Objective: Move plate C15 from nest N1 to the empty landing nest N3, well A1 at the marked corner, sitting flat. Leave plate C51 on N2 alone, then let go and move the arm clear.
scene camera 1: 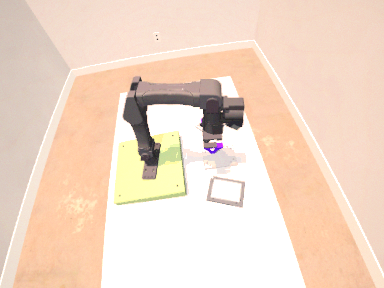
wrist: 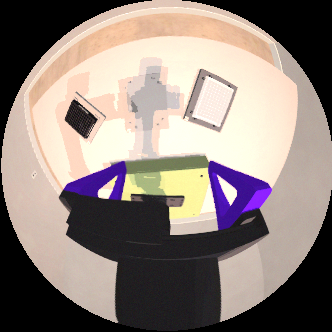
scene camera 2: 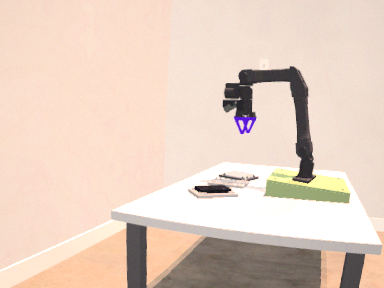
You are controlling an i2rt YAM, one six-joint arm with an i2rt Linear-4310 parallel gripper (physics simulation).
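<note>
My gripper (scene camera 1: 213, 150) (scene camera 2: 244, 132) (wrist: 166, 164) is open and empty, pointing down high above the table. A white plate (scene camera 1: 226, 190) (scene camera 2: 241, 175) (wrist: 214, 100) sits in a grey nest (scene camera 1: 210, 190) (wrist: 196, 95), at upper right in the wrist view. A black plate (scene camera 2: 212, 189) (wrist: 81, 118) sits in a pale nest (scene camera 2: 220, 195) (wrist: 101, 119), at upper left in the wrist view. Between them lies a pale empty nest (scene camera 1: 222, 159) (scene camera 2: 229, 183) (wrist: 150, 100), in the arm's shadow. Plate and nest labels are not readable. The black plate is hidden in scene camera 1.
The arm stands on a yellow-green base block (scene camera 1: 150, 192) (scene camera 2: 310, 188) (wrist: 192, 187) on the white table (scene camera 1: 150, 240) (scene camera 2: 250, 220) (wrist: 170, 55). In the wrist view the block shows between the fingers, beyond the nests. A wall outlet (scene camera 1: 156, 36) (scene camera 2: 264, 64) is behind.
</note>
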